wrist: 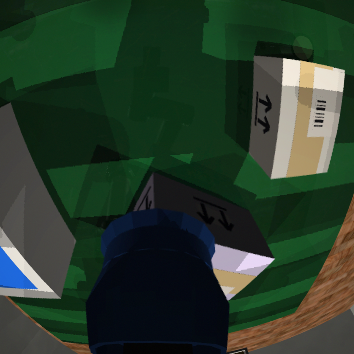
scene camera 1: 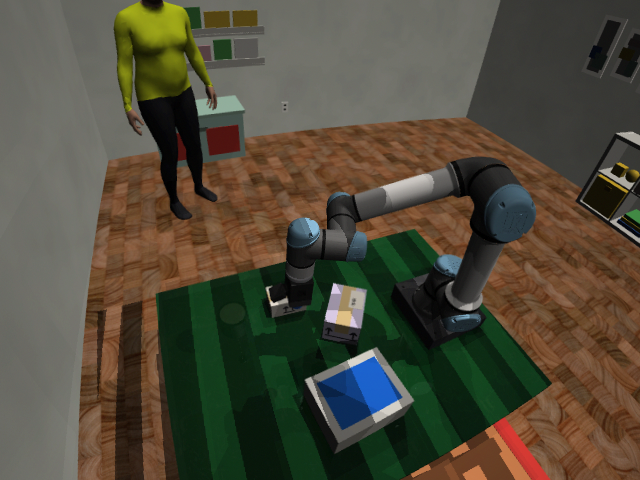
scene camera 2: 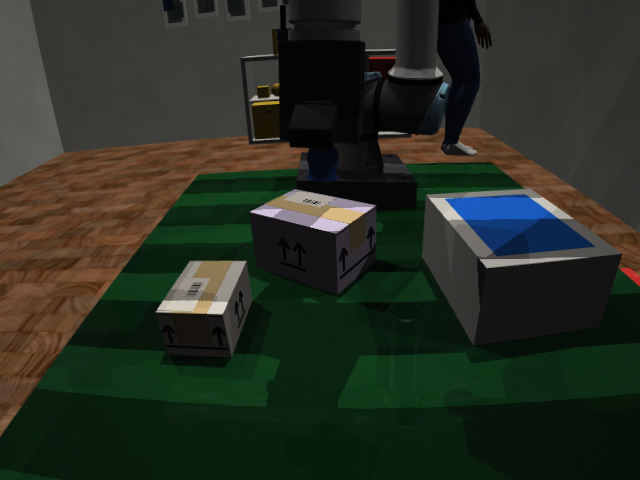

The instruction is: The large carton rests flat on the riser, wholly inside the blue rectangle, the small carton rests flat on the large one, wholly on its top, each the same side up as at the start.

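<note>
The large lilac carton (scene camera 1: 345, 312) (scene camera 2: 294, 248) (wrist: 220, 215) stands upright on the green mat, arrows up. The small white carton (scene camera 1: 277, 310) (scene camera 2: 193, 289) (wrist: 300, 120) stands upright on the mat beside it, apart from it; the arm partly hides it in scene camera 1. The grey-white riser (scene camera 1: 325, 418) (scene camera 2: 537, 299) (wrist: 30, 210) bears the bare blue rectangle (scene camera 1: 361, 392) (scene camera 2: 516, 222) (wrist: 12, 275). My gripper (scene camera 1: 296, 307) (scene camera 2: 323, 178) (wrist: 159, 217), a dark blue suction cup, hangs a little above the large carton with a gap below, holding nothing. It hides part of that carton's top in the wrist view.
The arm's black base stands on the green mat (scene camera 1: 206, 361) (scene camera 2: 310, 387), behind the large carton in scene camera 2. A person in a yellow top (scene camera 1: 160, 56) stands beyond the mat. Another person (scene camera 2: 460, 77) stands behind the arm. A shelf unit stands farther back.
</note>
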